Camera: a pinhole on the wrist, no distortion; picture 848 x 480 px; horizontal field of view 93.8 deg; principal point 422.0 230.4 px. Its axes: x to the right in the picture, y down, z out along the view. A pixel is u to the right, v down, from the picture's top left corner.
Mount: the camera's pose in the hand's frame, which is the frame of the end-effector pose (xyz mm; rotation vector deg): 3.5 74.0 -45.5 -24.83 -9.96 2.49
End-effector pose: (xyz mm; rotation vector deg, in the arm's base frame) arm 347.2 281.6 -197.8 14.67 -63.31 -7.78
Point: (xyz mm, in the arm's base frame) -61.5 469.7 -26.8
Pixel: 426 193
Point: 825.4 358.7 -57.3
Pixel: behind the camera
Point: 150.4 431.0 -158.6
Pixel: 342 206
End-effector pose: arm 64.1 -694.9 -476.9 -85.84 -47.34 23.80
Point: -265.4 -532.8 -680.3
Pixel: 344 113
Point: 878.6 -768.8 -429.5
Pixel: behind the camera
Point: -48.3 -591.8 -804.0
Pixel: 394 358
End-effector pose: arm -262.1 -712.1 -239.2 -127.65 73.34 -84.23
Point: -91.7 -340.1 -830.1
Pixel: outside the picture
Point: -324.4 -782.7 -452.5
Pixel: 262 369
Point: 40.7 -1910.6 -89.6
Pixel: outside the picture
